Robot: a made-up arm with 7 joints.
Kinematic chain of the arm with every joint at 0, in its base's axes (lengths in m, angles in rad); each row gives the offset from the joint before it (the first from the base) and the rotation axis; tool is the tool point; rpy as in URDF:
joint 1: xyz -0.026 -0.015 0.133 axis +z
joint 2: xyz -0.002 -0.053 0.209 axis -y
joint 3: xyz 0.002 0 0.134 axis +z
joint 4: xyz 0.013 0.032 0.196 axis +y
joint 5: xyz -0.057 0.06 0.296 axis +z
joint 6: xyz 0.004 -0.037 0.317 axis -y
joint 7: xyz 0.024 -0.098 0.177 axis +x
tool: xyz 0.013 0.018 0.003 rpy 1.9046 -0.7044 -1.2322
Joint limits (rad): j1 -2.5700..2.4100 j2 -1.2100..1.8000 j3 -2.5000..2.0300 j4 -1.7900..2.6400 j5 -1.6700..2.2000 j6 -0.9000..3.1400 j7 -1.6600..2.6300
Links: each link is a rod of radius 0.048 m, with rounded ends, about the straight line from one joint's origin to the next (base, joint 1, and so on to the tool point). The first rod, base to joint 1, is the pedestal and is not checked.
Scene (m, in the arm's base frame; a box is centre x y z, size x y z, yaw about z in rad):
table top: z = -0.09
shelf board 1: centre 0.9 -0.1 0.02 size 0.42 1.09 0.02 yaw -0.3
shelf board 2: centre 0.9 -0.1 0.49 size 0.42 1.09 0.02 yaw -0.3
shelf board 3: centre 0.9 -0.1 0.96 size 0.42 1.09 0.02 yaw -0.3
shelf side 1: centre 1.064 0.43 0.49 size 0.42 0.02 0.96 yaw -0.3
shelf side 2: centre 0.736 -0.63 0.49 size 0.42 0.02 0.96 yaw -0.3
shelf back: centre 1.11 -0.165 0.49 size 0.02 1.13 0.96 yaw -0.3
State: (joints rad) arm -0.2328 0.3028 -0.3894 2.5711 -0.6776 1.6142 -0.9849
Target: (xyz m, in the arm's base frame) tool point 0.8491 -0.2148 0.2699
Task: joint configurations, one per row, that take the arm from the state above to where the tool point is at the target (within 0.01 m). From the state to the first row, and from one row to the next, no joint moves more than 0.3 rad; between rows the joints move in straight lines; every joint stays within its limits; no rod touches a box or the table.
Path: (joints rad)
1: -0.2594 0.0877 -0.3802 2.4508 -0.8311 1.5820 -0.9662
2: -0.2859 -0.1274 -0.3709 2.3305 -0.9846 1.5498 -0.9475
3: -0.1872 -0.2995 -0.3610 2.1228 -0.9222 1.4210 -0.9471
4: -0.0885 -0.4716 -0.3510 1.9151 -0.8598 1.2923 -0.9467
5: 0.0101 -0.6437 -0.3411 1.7073 -0.7973 1.1636 -0.9463

